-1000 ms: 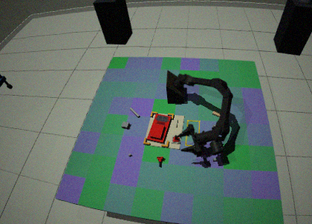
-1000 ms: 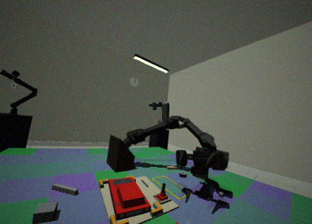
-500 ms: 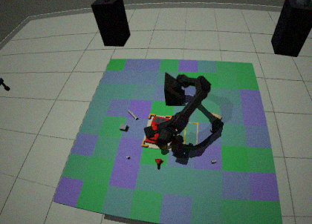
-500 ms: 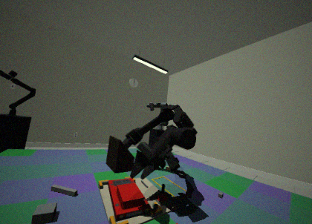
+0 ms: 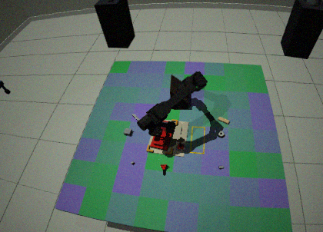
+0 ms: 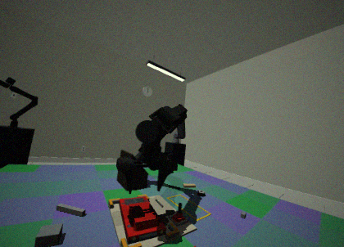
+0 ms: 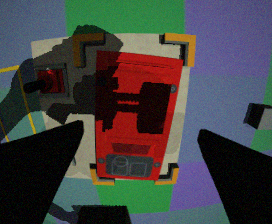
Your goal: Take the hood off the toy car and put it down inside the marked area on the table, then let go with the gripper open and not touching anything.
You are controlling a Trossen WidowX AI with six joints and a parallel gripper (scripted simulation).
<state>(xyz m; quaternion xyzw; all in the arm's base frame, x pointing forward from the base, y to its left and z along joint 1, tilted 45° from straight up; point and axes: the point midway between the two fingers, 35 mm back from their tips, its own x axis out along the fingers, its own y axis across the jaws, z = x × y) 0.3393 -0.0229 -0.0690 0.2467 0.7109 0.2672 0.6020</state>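
The hood is 7 cm below my gripper tip. Also, from my gripper tip: tan block 37 cm to the left, 22 cm behind, 10 cm below.
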